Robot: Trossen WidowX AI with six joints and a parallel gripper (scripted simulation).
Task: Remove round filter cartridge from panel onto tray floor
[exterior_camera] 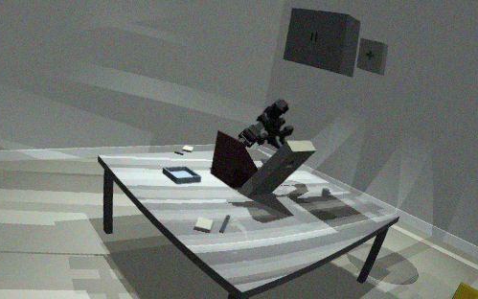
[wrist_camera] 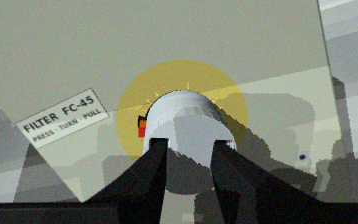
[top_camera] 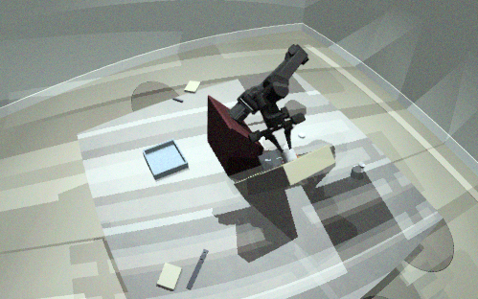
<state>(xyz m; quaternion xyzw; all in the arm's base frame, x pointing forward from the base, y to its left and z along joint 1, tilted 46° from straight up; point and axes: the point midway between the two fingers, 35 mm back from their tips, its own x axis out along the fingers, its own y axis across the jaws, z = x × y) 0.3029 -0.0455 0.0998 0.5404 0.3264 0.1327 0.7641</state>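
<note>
My gripper tip is now 340 mm past the shallow blue-grey tray, 330 mm to the left of it and 260 mm above it. Also, from my gripper tip: round filter cartridge: 10 mm below, 10 mm ahead.
</note>
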